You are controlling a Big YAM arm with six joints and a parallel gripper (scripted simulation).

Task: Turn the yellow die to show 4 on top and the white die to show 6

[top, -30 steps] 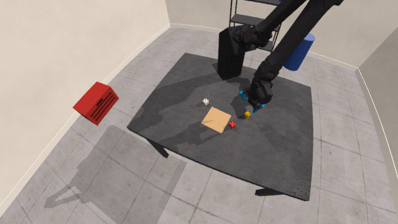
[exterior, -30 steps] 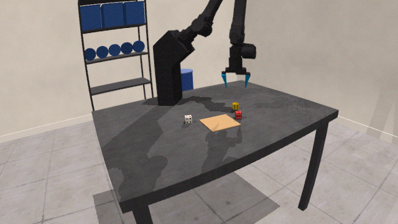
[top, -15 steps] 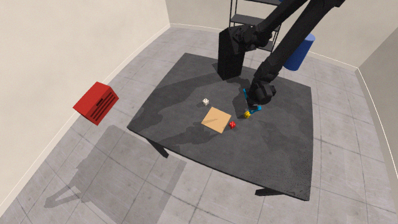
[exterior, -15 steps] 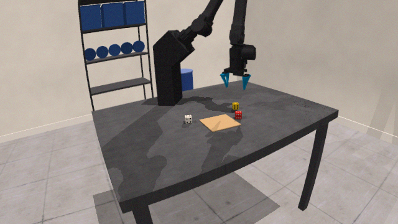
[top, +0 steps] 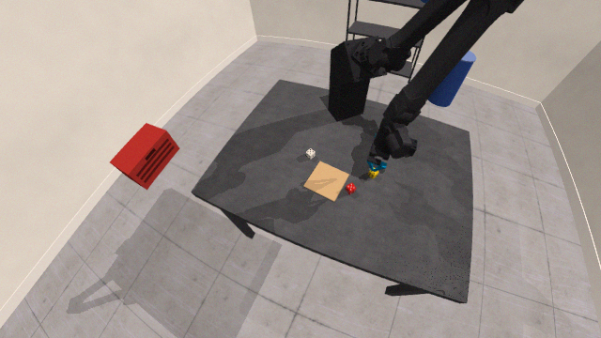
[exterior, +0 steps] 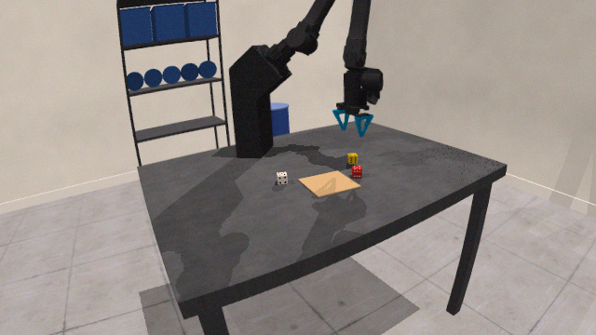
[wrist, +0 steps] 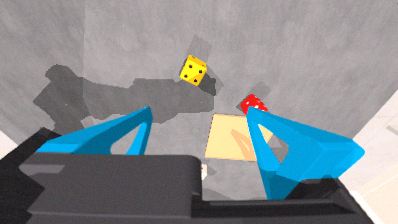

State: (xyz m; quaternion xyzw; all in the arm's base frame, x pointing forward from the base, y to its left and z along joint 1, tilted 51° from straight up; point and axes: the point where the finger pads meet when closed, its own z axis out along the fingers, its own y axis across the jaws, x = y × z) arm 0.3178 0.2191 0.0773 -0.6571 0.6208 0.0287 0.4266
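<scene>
Right now my hand is 10 mm past the yellow die, 10 mm to the right of it and 100 mm above it. The rest, counted from my hand: tan mat (130 mm ahead, 130 mm to the right, 120 mm below); then red die (110 mm ahead, 30 mm to the right, 100 mm below); then white die (70 mm ahead, 260 mm to the right, 100 mm below).
</scene>
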